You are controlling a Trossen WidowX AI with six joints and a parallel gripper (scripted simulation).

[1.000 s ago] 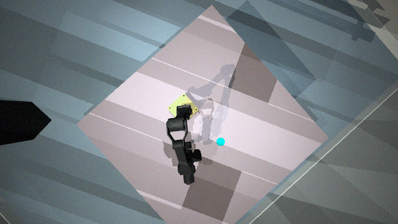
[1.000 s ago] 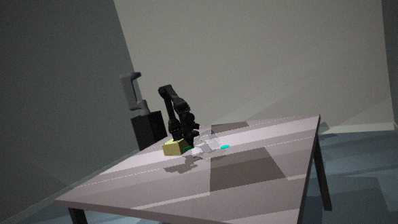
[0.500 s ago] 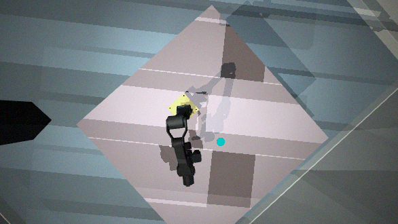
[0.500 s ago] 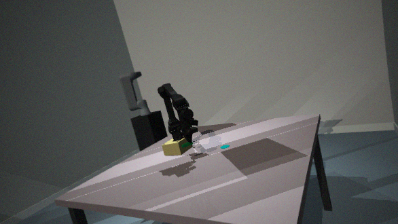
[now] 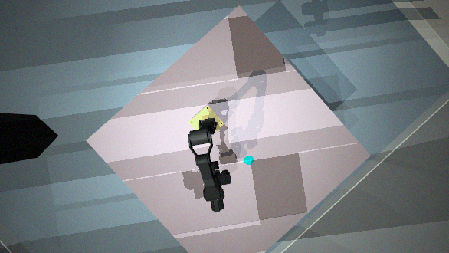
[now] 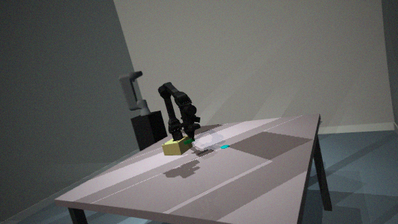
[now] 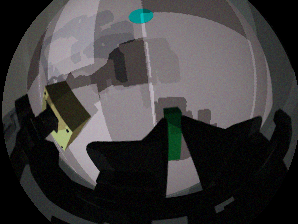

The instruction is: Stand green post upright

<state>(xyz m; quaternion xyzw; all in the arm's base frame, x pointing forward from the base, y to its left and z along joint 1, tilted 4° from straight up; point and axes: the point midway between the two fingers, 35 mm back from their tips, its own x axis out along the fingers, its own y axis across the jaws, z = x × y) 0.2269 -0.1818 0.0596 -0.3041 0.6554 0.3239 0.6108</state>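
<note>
My gripper tip is now 110 mm short of the cyan circle, 190 mm to the right of it and 130 mm above it. Also, from my gripper tip: green post (10 mm behind, 20 mm to the right).
</note>
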